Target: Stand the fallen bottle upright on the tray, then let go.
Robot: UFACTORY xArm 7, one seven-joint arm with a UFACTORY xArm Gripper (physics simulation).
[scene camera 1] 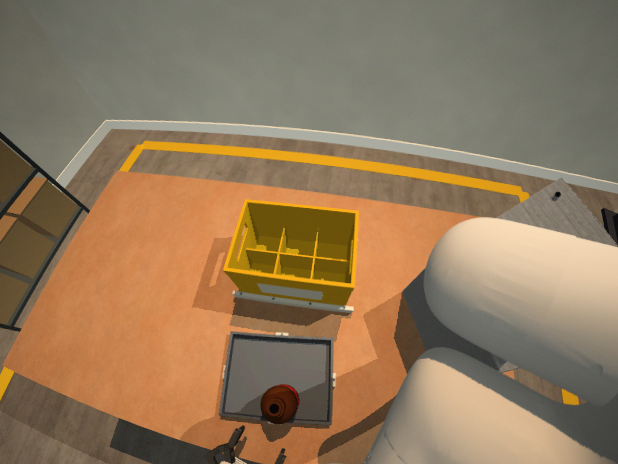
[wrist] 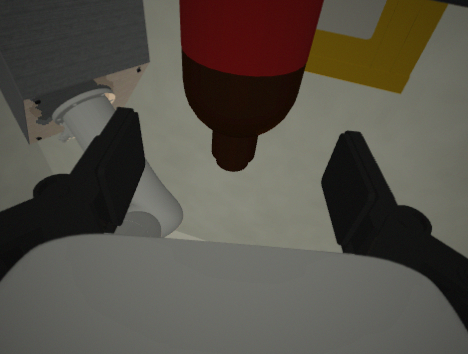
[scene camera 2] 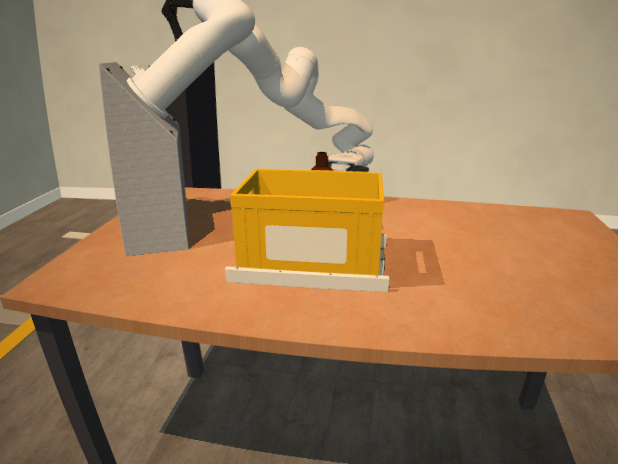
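Seen in the pictures: gripper, fingertip midpoint: (scene camera 1: 262, 438) (wrist: 237, 147); arm's base, link origin: (wrist: 83, 105) (scene camera 2: 146, 99).
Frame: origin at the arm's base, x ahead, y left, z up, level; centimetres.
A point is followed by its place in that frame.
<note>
The brown bottle (scene camera 1: 280, 404) @(x 29.2, y 31.1, z -17.4 cm) (scene camera 2: 321, 161) @(x 30.5, y 30.7, z -19.4 cm) (wrist: 245, 100) @(x 30.1, y 35.9, z -24.9 cm) with a red label stands upright on the grey tray (scene camera 1: 276, 340) @(x 37.8, y 20.6, z -32.8 cm), near the tray's edge on my gripper's side. In scene camera 2 its neck and shoulder show above the crate, and the rest is hidden. In the wrist view the bottle appears upside down, with its neck pointing down the frame. My gripper (scene camera 1: 260, 442) @(x 29.8, y 39.5, z -24.6 cm) (wrist: 237, 147) @(x 29.8, y 39.5, z -24.6 cm) is open, with its fingers wide apart. In scene camera 1 it is back from the bottle, beyond the tray's edge, and the fingers do not touch the bottle. The tray is hidden in scene camera 2.
A yellow crate (scene camera 1: 290, 279) @(x 38.0, y 9.6, z -15.9 cm) (scene camera 2: 307, 204) @(x 44.6, y -7.8, z -17.1 cm) with dividers stands on the table (scene camera 1: 150, 280) @(x 78.9, y 23.3, z -33.4 cm) (scene camera 2: 475, 310) @(x 75.9, y -4.3, z -33.3 cm) beyond the tray, with a white strip (scene camera 1: 292, 303) @(x 38.1, y 10.9, z -30.7 cm) (scene camera 2: 306, 279) @(x 44.8, y -8.8, z -31.5 cm) along its base. The arm's grey pedestal (scene camera 2: 145, 175) @(x 7.3, y -9.7, z -15.1 cm) (wrist: 75, 45) @(x 4.7, y 5.2, z -14.0 cm) stands to one side. A shelf unit (scene camera 1: 47, 267) is at the left in scene camera 1.
</note>
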